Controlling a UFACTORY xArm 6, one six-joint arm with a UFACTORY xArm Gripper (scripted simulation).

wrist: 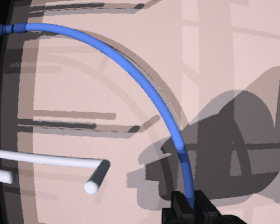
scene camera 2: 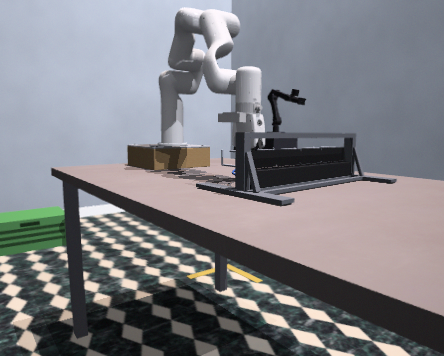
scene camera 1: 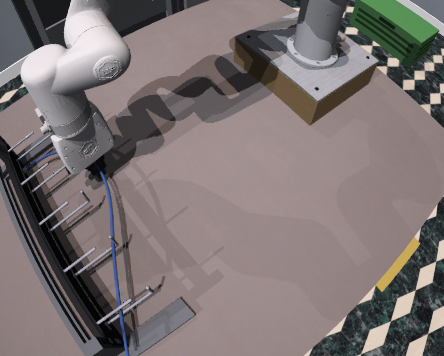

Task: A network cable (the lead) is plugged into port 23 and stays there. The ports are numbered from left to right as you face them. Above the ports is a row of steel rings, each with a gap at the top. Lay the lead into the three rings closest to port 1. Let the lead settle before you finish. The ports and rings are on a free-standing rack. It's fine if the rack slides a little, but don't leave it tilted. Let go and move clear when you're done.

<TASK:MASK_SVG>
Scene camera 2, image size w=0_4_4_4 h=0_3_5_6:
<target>rack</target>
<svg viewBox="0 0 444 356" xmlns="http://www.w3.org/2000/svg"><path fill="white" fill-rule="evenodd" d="M196 187L286 206L294 203L295 198L275 194L362 179L395 183L397 179L364 175L356 147L356 133L236 132L235 150L230 150L230 152L235 152L235 165L223 164L223 150L221 150L221 165L235 167L235 187L210 182L196 183ZM251 139L344 138L344 147L313 147L310 149L304 149L308 147L295 149L294 147L294 149L281 148L281 150L274 150L273 148L273 150L257 149L257 151L251 151Z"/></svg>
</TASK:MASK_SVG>
